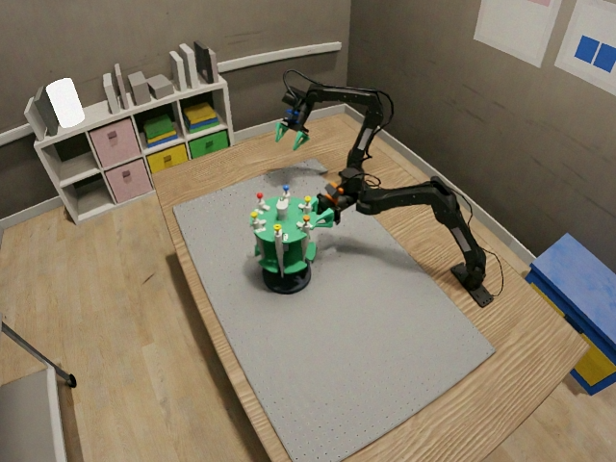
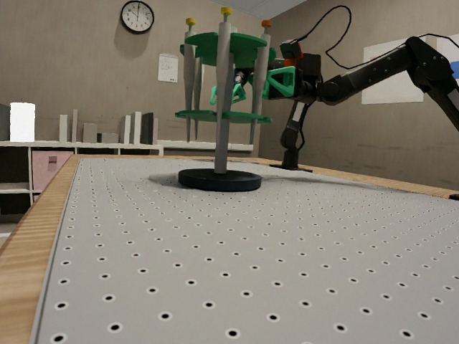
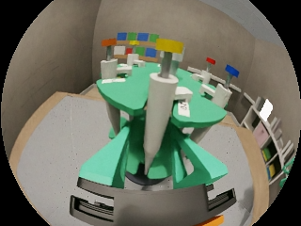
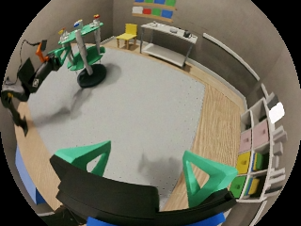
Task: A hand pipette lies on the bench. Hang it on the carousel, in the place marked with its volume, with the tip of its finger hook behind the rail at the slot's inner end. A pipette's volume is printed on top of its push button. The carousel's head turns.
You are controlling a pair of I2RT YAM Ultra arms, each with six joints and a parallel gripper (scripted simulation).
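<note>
The hand pipette is 20 mm below my left hand, 10 mm to the right of it and 10 mm ahead of it.
</note>
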